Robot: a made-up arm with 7 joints.
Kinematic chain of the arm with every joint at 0, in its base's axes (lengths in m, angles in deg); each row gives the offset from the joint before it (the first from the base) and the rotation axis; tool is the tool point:
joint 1: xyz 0.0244 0.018 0.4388 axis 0 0.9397 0.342
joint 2: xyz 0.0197 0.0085 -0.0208 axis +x
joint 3: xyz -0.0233 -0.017 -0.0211 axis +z
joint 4: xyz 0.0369 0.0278 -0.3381 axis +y
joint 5: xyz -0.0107 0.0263 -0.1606 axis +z
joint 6: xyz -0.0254 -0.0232 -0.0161 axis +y
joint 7: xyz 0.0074 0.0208 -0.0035 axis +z
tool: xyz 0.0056 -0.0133 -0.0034
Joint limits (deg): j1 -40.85..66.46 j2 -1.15..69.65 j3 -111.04..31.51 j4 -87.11..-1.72 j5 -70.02..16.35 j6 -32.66..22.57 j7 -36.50..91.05
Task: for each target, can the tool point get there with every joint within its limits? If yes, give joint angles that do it. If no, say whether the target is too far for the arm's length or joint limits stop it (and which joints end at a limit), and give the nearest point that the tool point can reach.
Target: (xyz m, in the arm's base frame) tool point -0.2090 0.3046 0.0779
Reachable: yes | joints 52.17 40.46 -12.28 -65.06 4.58 13.10 47.14
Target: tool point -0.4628 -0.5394 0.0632
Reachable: no: too far | nearest point -0.3504 -0.2757 0.1718 | short by 0.307 m
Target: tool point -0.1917 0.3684 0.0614
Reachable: yes | joints 38.84 39.59 -5.98 -33.63 -42.90 4.90 73.87
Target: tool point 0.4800 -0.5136 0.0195
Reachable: no: too far | nearest point 0.3418 -0.2359 0.0974 | short by 0.320 m
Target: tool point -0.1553 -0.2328 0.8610
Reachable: no: joint limits stop it (at a limit: joint 1, joint 2, joint 3, joint 4, joint 5) | nearest point -0.2683 -0.2871 0.2468 | short by 0.627 m
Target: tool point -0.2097 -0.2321 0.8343
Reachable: no: joint limits stop it (at a limit: joint 1, joint 2, joint 3, joint 4, joint 5) | nearest point -0.2693 -0.2869 0.2469 | short by 0.593 m
